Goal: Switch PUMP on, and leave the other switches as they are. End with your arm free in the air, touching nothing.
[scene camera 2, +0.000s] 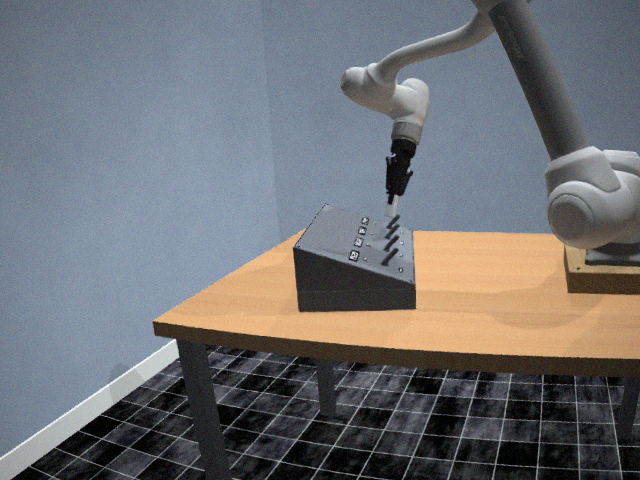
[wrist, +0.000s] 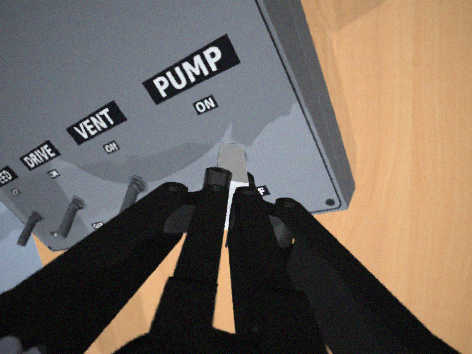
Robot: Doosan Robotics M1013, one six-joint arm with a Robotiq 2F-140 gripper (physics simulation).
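Frame: origin at the arm's base, x right, y ahead, z up, level; centimetres.
Where they show: gripper, between the fingertips: (scene camera 2: 389, 216) (wrist: 228, 161); arm's base, origin of its link: (scene camera 2: 616, 256).
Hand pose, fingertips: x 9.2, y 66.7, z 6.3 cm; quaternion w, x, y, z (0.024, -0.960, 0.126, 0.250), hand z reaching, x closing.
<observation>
Things, the pixels of their top centre, and the offset from my fingertips. "spot": a spot on its surface instead. Level surfaces: height alone.
- PUMP label, centre of its top: (wrist: 184, 73) dx -3.3, dy +6.2, dz -0.4 cm
- mark, a spot on its surface: (wrist: 205, 104) spot: dx -2.6, dy +3.9, dz -1.6 cm
- PUMP lever, centre of its top: (scene camera 2: 393, 214) dx -0.9, dy -1.7, dz +0.9 cm
- VENT lever, centre of its top: (wrist: 112, 212) dx -12.4, dy -5.2, dz +0.9 cm
- DRIVE lever, centre of its top: (wrist: 52, 226) (scene camera 2: 391, 234) dx -23.8, dy -8.7, dz +0.9 cm
- wooden table, height of its surface: dz -11.7 cm
The grey sloped switch box (scene camera 2: 351, 297) (wrist: 125, 45) stands on the table. In the wrist view, the PUMP label (wrist: 191, 69) is at the right, with an ON mark (wrist: 205, 104) below it. The PUMP lever (scene camera 2: 394, 219) is the farthest one in the scene view; in the wrist view it is mostly hidden behind the fingertips. My gripper (scene camera 2: 391, 208) (wrist: 228, 161) is shut and empty, its pale tips close at the PUMP lever; whether they touch it I cannot tell. The VENT lever (wrist: 132, 194) and DRIVE lever (wrist: 71, 218) lean towards their lower marks.
Another lever (wrist: 30, 229) stands left of DRIVE, under a partly cut-off label. The VENT lever is close to the left finger linkage in the wrist view. The wooden table (scene camera 2: 491, 320) (wrist: 410, 150) carries the box and the robot's base block (scene camera 2: 599, 281). Blue walls stand behind.
</observation>
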